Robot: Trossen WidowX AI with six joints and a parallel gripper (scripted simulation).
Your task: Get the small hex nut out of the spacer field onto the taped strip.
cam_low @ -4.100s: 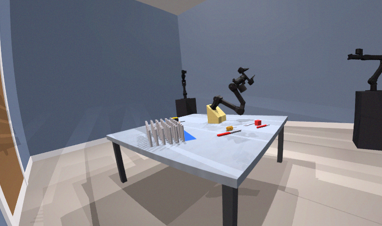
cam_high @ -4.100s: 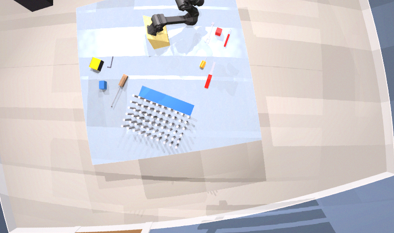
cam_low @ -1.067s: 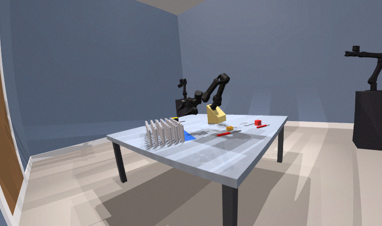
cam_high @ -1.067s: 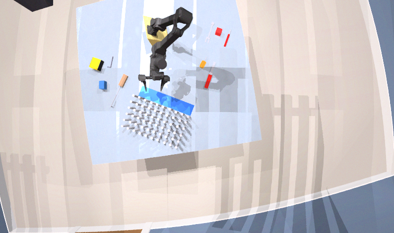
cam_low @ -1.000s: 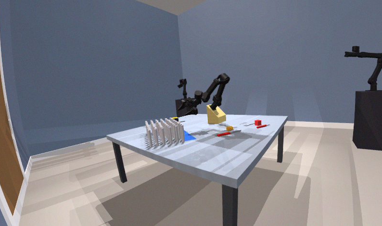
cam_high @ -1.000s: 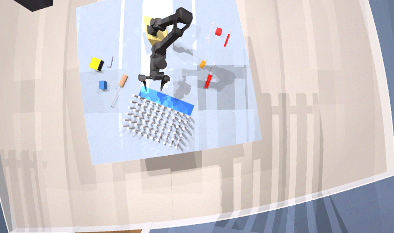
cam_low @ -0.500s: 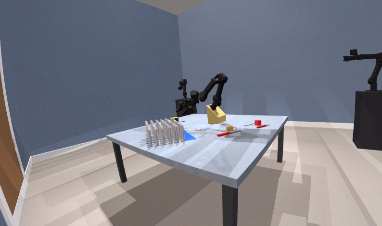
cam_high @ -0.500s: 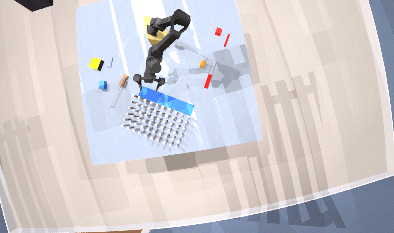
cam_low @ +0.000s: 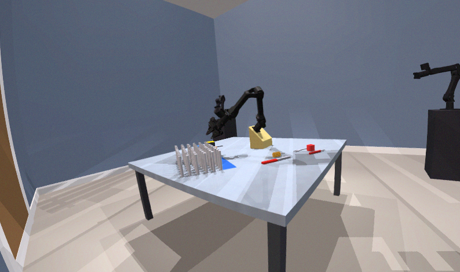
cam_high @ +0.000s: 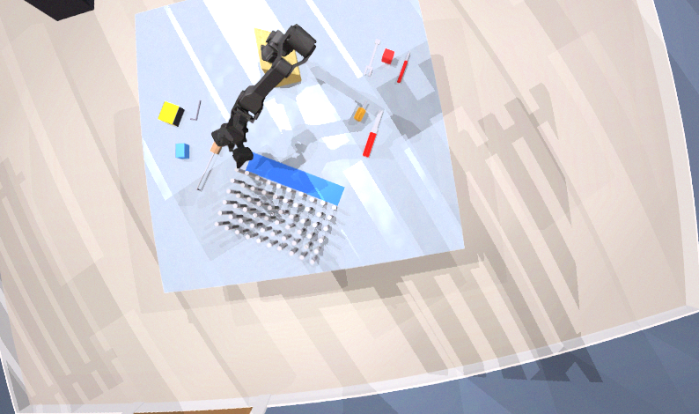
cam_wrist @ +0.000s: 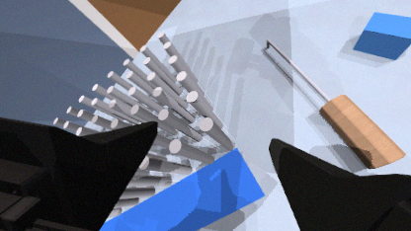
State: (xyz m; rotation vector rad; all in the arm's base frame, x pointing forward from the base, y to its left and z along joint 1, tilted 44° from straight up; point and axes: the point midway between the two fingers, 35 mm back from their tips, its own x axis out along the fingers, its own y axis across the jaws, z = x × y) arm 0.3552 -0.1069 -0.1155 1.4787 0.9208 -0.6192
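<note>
My gripper tip is 17 cm to the left of the wooden-handled tool, 13 cm above it and 2 cm past it. The rest, counted from my gripper tip: yellow-black block 31 cm to the right, 27 cm behind, 12 cm below; blue taped strip 19 cm to the left, 14 cm below, 8 cm ahead; blue cube 27 cm to the right, 12 cm below, 10 cm behind.
</note>
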